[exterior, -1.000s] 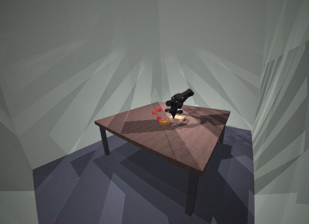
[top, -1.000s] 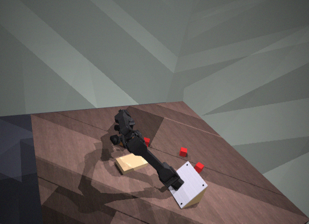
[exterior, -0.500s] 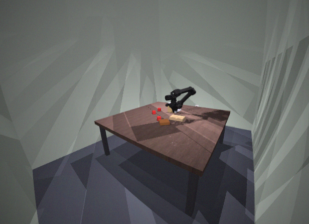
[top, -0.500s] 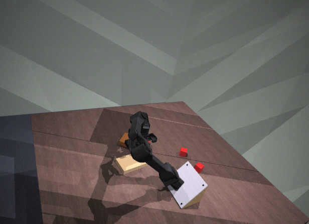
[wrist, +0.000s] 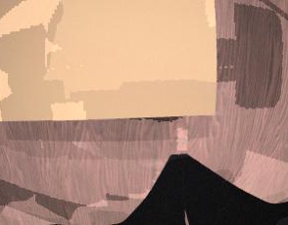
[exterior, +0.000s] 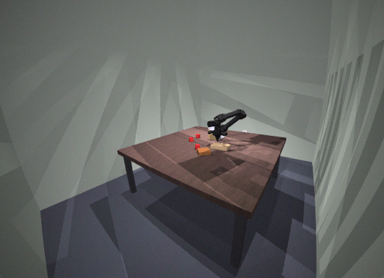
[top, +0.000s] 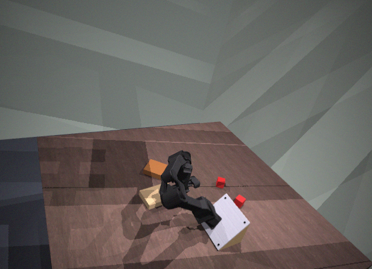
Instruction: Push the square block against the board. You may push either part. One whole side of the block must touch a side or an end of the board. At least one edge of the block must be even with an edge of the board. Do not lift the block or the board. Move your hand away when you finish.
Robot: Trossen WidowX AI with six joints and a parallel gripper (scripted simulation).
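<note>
My gripper tip is now 7 cm short of the pale board, 6 cm to the right of it and 2 cm above it. The rest, counted from my gripper tip: square block 25 cm ahead, 2 cm to the right, 2 cm below.
</note>
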